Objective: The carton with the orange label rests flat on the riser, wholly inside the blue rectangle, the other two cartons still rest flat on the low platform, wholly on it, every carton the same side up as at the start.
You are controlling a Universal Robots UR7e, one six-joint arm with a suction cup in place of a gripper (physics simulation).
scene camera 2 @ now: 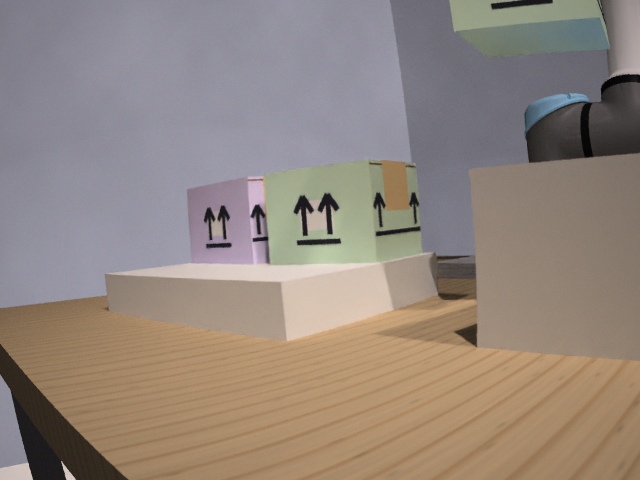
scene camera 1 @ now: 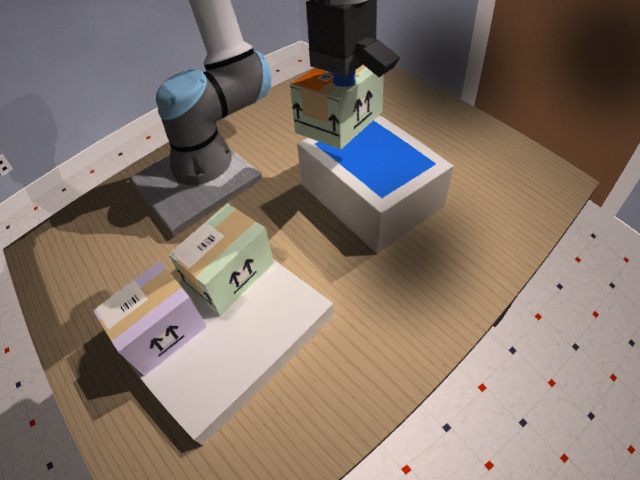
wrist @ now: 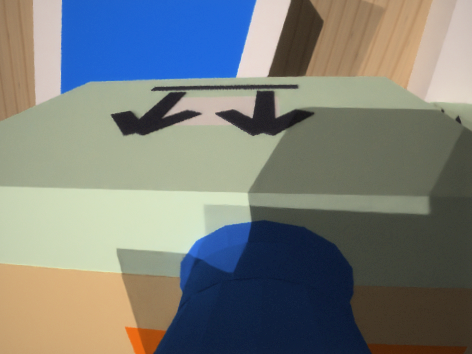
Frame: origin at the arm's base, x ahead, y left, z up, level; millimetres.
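Seen in the pictures: hand, tool point: [scene camera 1: 344, 88] [wrist: 264, 247]; arm's base, link origin: [scene camera 1: 201, 163].
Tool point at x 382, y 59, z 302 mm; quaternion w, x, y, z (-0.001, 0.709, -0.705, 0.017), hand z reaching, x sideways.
Offsets run from my tool point to a thing's top centre. Level surfaces: height alone.
The green carton with the orange label {dy +15, dx -21, dz +15 mm} [scene camera 1: 337, 111] [scene camera 2: 532, 37] [wrist: 150, 155] hangs upright from my suction cup gripper [scene camera 1: 344, 79] [wrist: 267, 250], which is shut on its top. In scene camera 2 the carton's underside shows, high above the riser {dy +100, dx +1, dz -202 mm} [scene camera 1: 338, 201] [scene camera 2: 558, 258]. In scene camera 1 it covers the back corner of the blue rectangle {dy +100, dx +1, dz -202 mm} [scene camera 1: 387, 160] [wrist: 155, 40]. A second green carton {dy -252, dx -73, dz -174 mm} [scene camera 1: 240, 263] [scene camera 2: 320, 217] and a purple carton {dy -413, dx -88, dz -174 mm} [scene camera 1: 162, 330] [scene camera 2: 222, 222], both with white labels and arrows up, rest flat on the low white platform {dy -338, dx -21, dz -274 mm} [scene camera 1: 268, 335] [scene camera 2: 196, 297].
The arm's base plate [scene camera 1: 170, 219] stands on the wooden table {dz -322 mm} [scene camera 1: 392, 330] [scene camera 2: 310, 403], behind the platform and left of the riser in scene camera 1. Walls and a brown door [scene camera 1: 558, 93] stand behind the table.
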